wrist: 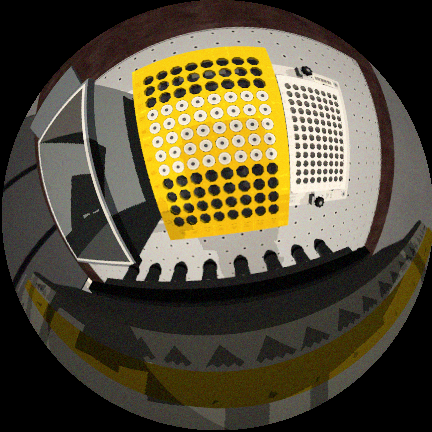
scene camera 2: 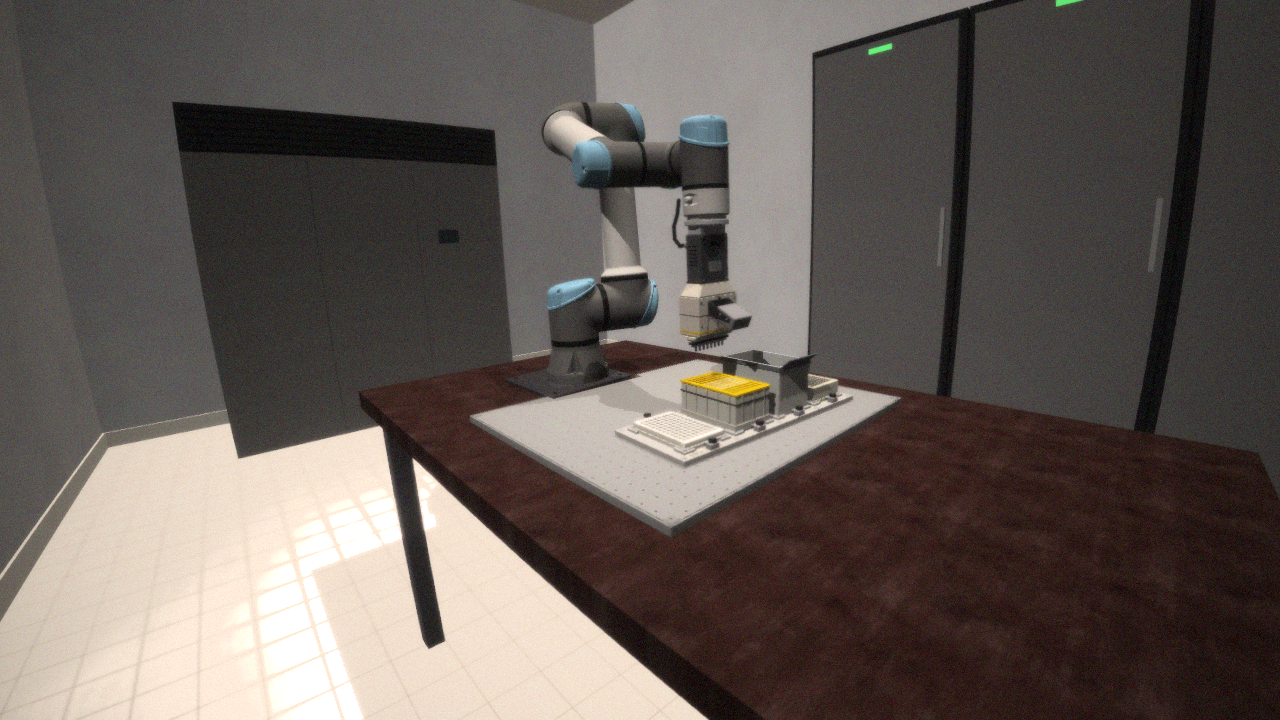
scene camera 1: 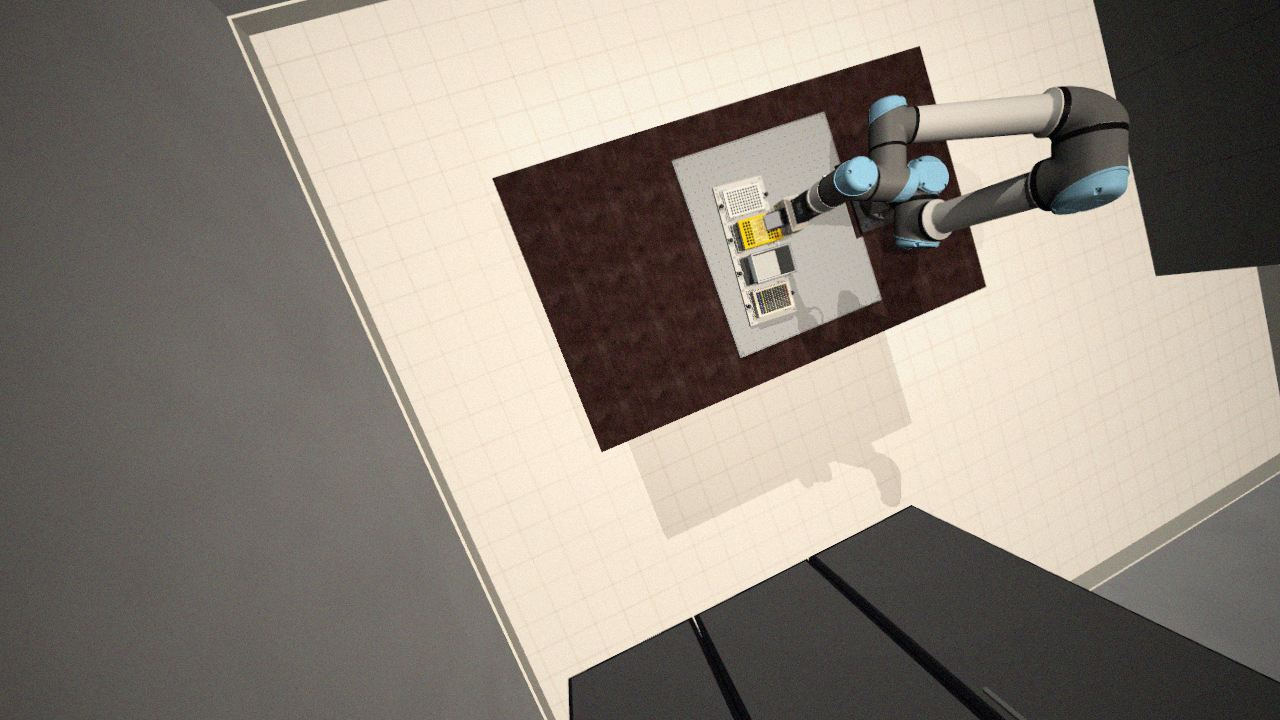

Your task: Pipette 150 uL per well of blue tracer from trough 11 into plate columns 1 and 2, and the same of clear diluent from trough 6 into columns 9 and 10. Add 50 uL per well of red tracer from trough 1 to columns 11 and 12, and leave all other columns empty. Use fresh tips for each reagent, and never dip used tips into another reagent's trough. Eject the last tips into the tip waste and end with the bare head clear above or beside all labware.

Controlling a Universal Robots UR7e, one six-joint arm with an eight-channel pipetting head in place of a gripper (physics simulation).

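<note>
My pipetting head (scene camera 1: 791, 216) (scene camera 2: 707, 343) (wrist: 241, 265) has bare, short black nozzles with no tips on them. It hangs above the grey board, just off the arm-side edge of the yellow tip rack (scene camera 1: 750, 235) (scene camera 2: 726, 384) (wrist: 280, 150). In the wrist view the rack has several rows of white tips in its middle and empty holes at both ends. The white well plate (scene camera 1: 743, 198) (scene camera 2: 677, 428) (wrist: 318, 132) lies beside the rack; no liquid colour is readable in its wells. The coloured trough block (scene camera 1: 772, 300) (scene camera 2: 823, 386) stands at the row's far end, partly hidden in scene camera 2.
The tall grey tip waste bin (scene camera 1: 769, 265) (scene camera 2: 791, 385) (wrist: 111, 117) stands between the tip rack and the trough block, with walls rising above its neighbours. The labware stands in one row on a grey perforated board (scene camera 1: 716, 165) (scene camera 2: 572, 447) on the dark brown table (scene camera 1: 572, 295) (scene camera 2: 984, 537).
</note>
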